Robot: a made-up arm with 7 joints. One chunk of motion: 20 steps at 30 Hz.
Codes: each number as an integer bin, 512 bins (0 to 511) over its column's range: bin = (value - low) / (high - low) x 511, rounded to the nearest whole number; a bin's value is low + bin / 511 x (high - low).
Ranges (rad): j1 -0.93..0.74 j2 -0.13..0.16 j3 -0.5..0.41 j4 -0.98..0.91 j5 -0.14..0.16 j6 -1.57..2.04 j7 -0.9..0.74
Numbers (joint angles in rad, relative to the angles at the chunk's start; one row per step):
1: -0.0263 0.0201 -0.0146 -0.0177 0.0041 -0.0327 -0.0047
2: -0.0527 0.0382 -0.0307 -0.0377 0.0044 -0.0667 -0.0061
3: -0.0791 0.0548 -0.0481 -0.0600 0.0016 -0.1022 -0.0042
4: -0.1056 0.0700 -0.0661 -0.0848 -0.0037 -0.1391 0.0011
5: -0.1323 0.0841 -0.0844 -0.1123 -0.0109 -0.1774 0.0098
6: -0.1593 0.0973 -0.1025 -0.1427 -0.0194 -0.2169 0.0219
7: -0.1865 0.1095 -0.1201 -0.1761 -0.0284 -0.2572 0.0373
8: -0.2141 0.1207 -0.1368 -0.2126 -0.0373 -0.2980 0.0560
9: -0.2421 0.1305 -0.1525 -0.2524 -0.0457 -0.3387 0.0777
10: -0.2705 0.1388 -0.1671 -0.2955 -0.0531 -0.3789 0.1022
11: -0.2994 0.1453 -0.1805 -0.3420 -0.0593 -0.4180 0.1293
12: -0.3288 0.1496 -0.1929 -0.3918 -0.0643 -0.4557 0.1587
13: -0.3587 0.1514 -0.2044 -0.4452 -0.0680 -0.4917 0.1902
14: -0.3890 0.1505 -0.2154 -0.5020 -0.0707 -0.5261 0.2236
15: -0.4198 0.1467 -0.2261 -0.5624 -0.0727 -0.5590 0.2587
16: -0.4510 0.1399 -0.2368 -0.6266 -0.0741 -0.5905 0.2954
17: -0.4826 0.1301 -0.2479 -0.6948 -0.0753 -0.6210 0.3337
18: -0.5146 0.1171 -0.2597 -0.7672 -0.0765 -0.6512 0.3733
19: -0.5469 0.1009 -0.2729 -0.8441 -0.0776 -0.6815 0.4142
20: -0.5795 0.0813 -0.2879 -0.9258 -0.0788 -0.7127 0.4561
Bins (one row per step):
1: 277 264 273 260 245 218 279
2: 268 296 264 255 246 213 279
3: 260 326 254 249 241 208 279
4: 252 352 244 242 232 203 281
5: 244 377 233 235 220 197 283
6: 236 401 223 226 205 192 287
7: 228 422 213 217 190 186 292
8: 219 442 204 207 175 180 298
9: 210 459 195 197 161 174 305
10: 202 474 187 185 148 169 312
11: 193 485 179 172 137 163 321
12: 184 493 172 159 129 158 330
13: 175 496 166 145 123 153 340
14: 166 494 160 129 118 148 350
15: 156 488 154 113 115 143 361
16: 147 476 148 96 112 139 372
17: 137 458 142 77 110 134 384
18: 127 435 135 58 108 130 397
19: 117 407 128 37 106 126 409
20: 107 372 119 15 104 121 423

